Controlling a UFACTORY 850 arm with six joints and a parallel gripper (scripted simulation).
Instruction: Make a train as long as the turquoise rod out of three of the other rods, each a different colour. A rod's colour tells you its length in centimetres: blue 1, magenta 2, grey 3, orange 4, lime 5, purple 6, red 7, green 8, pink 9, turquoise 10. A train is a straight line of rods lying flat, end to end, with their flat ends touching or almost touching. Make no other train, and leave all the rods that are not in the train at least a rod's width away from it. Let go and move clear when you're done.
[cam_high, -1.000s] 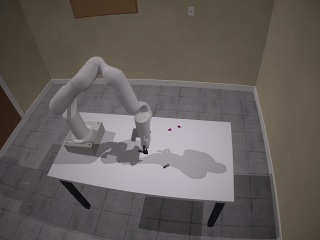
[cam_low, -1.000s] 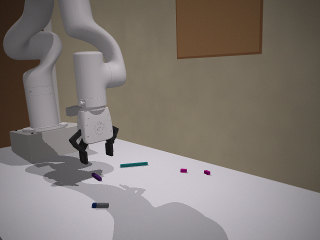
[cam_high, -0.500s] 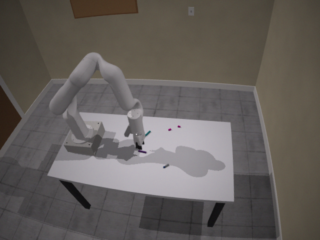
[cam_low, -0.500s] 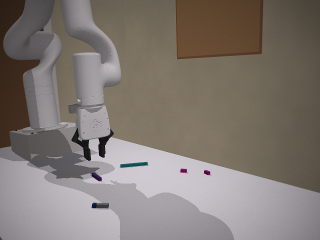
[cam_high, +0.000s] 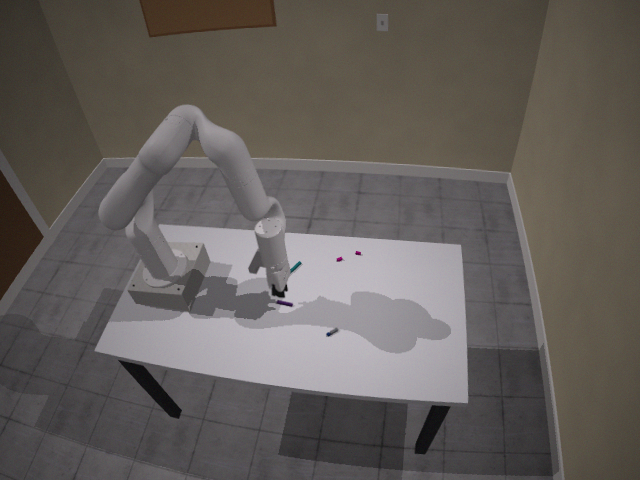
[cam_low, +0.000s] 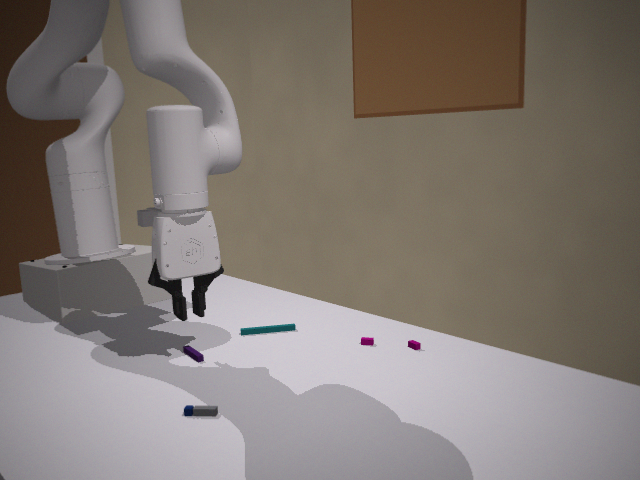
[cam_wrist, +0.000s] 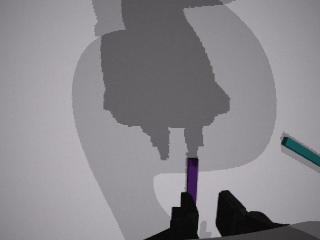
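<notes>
Now: hand 80 mm above the purple rod. From my hand the other things lie so: blue rod (170 mm ahead, 130 mm to the right, 80 mm below); then turquoise rod (10 mm ahead, 160 mm to the left, 80 mm below); then grey rod (190 mm ahead, 120 mm to the right, 80 mm below).
</notes>
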